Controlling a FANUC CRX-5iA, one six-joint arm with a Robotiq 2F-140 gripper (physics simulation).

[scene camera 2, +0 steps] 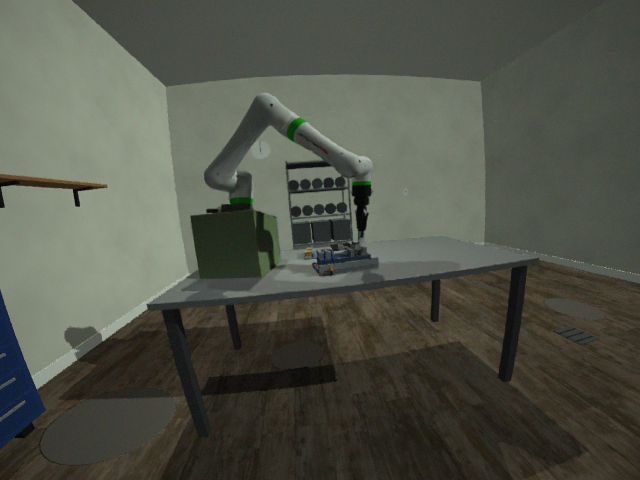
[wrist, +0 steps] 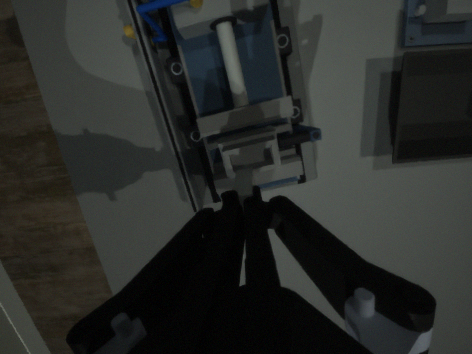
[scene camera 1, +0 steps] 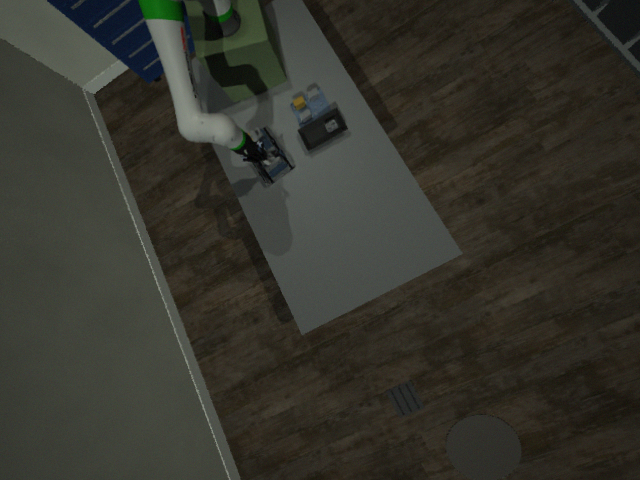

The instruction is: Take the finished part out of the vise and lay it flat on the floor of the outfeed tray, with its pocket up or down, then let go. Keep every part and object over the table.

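Seen in the pictures: gripper, between the fingertips: [scene camera 2: 361, 243] [wrist: 246, 181] [scene camera 1: 268, 162]; arm's base, origin of its link: [scene camera 2: 241, 215] [scene camera 1: 225, 23].
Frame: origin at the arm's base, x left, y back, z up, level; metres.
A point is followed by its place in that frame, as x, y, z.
The finished part [wrist: 276, 156] {-0.231, -0.565, -0.187}, a light grey block with an open pocket facing up, sits between the jaws of the vise [scene camera 1: 279, 168] {-0.243, -0.616, -0.248} [scene camera 2: 345, 259] {-0.301, -0.475, -0.253} [wrist: 245, 120] {-0.249, -0.523, -0.208}. My gripper [scene camera 1: 267, 158] {-0.267, -0.581, -0.189} [scene camera 2: 361, 237] {-0.267, -0.581, -0.189} [wrist: 246, 181] {-0.267, -0.581, -0.189} is shut and points down. In the wrist view its fingertips overlap the near side of the part; how high they stand above it is hard to tell. No held thing shows between them. The dark outfeed tray [scene camera 1: 316, 138] {0.015, -0.602, -0.292} [wrist: 432, 142] {0.009, -0.639, -0.286} lies beside the vise, apart from it. A small light piece [scene camera 1: 331, 124] {0.119, -0.609, -0.272} shows inside the tray.
A blue fixture [scene camera 1: 320, 99] {0.171, -0.437, -0.297} [wrist: 412, 37] {0.001, -0.490, -0.296} with a yellow block [scene camera 1: 299, 102] {0.068, -0.390, -0.261} [scene camera 2: 309, 253] {0.039, -0.374, -0.272} stands next to the tray. Blue tubes [wrist: 167, 6] {-0.292, -0.386, -0.244} with yellow tips rise at the vise's far end. A green pedestal [scene camera 1: 245, 72] {-0.061, -0.129, -0.143} [scene camera 2: 227, 245] {-0.149, 0.081, -0.136} bears the arm. The table edge runs close beside the vise.
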